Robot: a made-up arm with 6 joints. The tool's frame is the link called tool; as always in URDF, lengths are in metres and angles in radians. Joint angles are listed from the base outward. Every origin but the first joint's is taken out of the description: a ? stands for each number. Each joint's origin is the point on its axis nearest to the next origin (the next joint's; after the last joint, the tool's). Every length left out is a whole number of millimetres.
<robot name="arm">
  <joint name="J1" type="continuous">
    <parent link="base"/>
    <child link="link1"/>
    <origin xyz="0 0 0.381" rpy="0 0 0"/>
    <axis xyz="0 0 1"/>
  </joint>
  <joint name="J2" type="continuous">
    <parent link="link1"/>
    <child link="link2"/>
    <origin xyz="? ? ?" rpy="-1.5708 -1.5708 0"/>
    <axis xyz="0 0 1"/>
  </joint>
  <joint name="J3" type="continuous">
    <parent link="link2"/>
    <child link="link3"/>
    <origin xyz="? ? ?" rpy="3.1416 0 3.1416"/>
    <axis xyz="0 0 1"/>
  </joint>
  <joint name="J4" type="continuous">
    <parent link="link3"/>
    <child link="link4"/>
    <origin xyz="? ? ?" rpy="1.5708 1.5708 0"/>
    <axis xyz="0 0 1"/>
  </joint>
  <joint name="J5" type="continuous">
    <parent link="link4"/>
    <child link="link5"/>
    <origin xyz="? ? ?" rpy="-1.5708 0 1.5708"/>
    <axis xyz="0 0 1"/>
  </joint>
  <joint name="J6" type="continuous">
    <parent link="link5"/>
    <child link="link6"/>
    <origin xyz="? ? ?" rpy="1.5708 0 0"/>
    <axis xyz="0 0 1"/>
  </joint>
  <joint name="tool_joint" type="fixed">
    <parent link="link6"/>
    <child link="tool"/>
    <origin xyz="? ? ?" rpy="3.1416 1.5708 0"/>
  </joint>
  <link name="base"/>
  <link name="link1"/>
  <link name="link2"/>
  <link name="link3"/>
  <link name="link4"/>
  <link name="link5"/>
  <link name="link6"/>
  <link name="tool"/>
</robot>
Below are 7 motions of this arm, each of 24 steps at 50 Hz.
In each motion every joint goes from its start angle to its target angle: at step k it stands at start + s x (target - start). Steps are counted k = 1, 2, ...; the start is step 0. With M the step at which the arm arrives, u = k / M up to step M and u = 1 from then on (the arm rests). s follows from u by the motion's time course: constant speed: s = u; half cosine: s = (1 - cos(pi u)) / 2; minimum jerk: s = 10 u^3 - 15 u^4 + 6 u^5.
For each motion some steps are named. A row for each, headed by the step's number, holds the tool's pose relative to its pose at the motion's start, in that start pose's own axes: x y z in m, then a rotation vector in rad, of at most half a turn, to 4 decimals.
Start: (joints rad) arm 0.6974 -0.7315 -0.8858 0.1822 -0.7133 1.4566
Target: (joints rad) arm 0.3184 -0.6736 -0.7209 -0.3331 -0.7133 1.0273
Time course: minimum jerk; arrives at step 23
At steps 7, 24:
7: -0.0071 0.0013 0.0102 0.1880 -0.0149 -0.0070
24: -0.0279 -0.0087 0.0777 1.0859 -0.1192 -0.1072

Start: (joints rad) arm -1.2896 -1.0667 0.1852 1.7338 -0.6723 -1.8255
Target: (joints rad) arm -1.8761 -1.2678 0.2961 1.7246 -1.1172 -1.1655
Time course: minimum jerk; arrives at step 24
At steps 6, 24:
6: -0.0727 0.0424 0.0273 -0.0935 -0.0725 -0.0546
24: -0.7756 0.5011 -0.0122 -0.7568 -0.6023 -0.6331

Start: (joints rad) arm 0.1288 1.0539 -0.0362 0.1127 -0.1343 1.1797
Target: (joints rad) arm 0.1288 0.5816 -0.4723 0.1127 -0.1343 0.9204
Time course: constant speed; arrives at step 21
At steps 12, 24:
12: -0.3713 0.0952 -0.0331 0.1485 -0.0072 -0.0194
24: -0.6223 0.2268 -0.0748 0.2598 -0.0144 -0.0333

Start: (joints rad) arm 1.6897 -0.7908 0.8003 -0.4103 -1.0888 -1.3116
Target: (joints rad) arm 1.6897 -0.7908 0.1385 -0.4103 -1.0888 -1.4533
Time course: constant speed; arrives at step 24
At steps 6, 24:
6: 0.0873 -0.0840 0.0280 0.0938 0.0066 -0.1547
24: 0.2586 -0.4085 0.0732 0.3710 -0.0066 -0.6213

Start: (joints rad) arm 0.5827 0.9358 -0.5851 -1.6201 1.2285 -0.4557
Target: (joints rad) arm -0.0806 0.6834 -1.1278 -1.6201 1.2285 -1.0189
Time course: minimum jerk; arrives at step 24
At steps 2, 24:
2: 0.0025 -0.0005 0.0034 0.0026 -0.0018 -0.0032
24: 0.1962 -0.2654 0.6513 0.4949 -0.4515 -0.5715

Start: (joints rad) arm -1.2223 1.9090 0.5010 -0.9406 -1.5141 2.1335
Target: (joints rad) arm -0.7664 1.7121 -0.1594 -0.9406 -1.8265 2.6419
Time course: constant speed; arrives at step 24
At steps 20, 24:
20: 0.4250 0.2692 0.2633 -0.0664 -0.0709 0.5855
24: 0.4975 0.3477 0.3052 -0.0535 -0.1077 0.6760

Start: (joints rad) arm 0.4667 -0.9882 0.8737 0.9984 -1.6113 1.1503
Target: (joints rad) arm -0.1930 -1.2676 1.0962 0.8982 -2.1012 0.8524
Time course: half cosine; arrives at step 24
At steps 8, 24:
8: -0.3186 0.1072 -0.0300 0.1599 0.1117 -0.0489
24: -1.1747 0.7511 0.1615 0.6067 0.2936 -0.2833

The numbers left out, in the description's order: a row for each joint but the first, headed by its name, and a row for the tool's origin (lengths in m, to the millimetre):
J2: 0 0 0
J3: 1.436 0 0
J4: 0 0.747 0
J5: -0.227 0 0
J6: 0 0 0
tool: 0 0 0

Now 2 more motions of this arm.
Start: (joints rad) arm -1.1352 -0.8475 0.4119 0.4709 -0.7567 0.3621
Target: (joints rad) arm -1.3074 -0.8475 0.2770 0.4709 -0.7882 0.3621
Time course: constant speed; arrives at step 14
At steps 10, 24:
10: 0.0004 0.1138 0.0440 -0.0864 0.1466 -0.0261
24: 0.0032 0.1586 0.0569 -0.1177 0.2071 -0.0378

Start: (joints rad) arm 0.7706 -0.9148 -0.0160 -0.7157 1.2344 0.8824
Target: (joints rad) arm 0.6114 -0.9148 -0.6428 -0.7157 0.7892 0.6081
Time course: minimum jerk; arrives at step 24
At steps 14, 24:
14: -0.2644 -0.1286 -0.0838 -0.1513 0.4473 0.3203
24: -0.3983 -0.2252 -0.0873 -0.2346 0.7311 0.4043

